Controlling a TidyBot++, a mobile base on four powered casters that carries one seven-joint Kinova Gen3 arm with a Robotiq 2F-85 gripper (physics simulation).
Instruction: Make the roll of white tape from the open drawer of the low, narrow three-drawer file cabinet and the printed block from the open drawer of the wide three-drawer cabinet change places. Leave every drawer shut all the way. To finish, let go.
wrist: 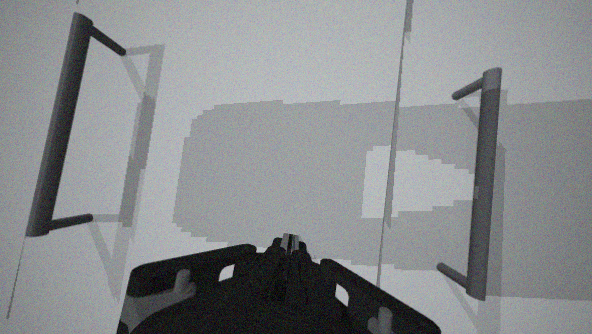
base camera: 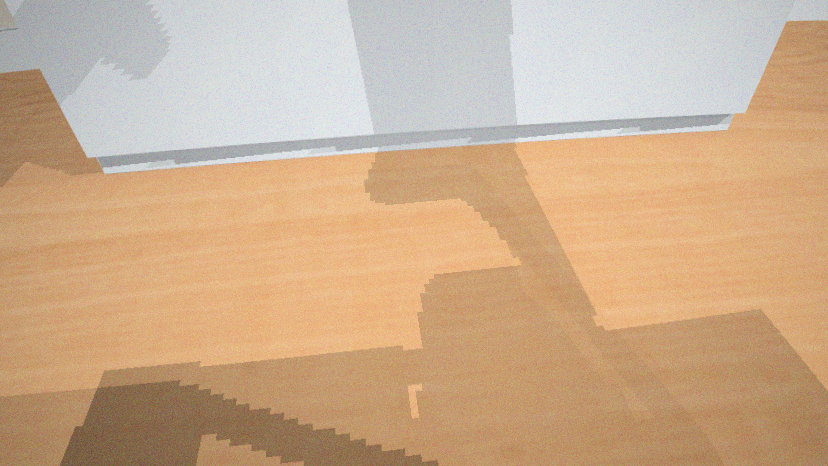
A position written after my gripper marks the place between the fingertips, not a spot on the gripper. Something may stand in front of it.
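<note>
What I see here is a cabinet drawer [wrist: 170, 135], and together with the drawer I see my own gripper [wrist: 289, 245].
</note>
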